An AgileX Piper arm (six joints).
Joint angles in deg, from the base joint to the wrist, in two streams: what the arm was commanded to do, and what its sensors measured. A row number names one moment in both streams.
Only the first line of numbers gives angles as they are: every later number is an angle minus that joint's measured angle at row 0.
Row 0, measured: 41.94, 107.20, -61.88, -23.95, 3.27, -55.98
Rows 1 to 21, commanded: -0.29, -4.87, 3.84, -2.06, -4.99, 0.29; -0.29, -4.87, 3.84, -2.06, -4.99, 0.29; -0.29, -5.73, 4.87, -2.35, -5.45, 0.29; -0.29, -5.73, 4.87, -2.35, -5.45, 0.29; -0.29, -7.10, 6.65, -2.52, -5.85, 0.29; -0.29, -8.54, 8.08, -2.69, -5.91, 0.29; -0.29, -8.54, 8.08, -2.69, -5.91, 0.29; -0.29, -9.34, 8.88, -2.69, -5.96, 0.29; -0.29, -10.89, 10.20, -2.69, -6.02, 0.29; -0.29, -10.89, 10.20, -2.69, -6.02, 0.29; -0.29, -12.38, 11.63, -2.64, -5.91, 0.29; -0.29, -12.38, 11.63, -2.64, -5.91, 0.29; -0.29, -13.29, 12.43, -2.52, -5.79, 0.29; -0.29, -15.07, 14.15, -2.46, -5.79, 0.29; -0.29, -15.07, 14.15, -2.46, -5.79, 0.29; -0.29, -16.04, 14.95, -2.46, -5.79, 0.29; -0.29, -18.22, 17.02, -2.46, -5.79, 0.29; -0.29, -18.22, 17.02, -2.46, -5.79, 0.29; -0.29, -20.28, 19.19, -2.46, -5.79, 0.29; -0.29, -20.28, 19.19, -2.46, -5.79, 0.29; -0.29, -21.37, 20.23, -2.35, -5.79, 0.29
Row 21, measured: -0.06, -17.59, 18.45, -1.89, -1.78, 0.29
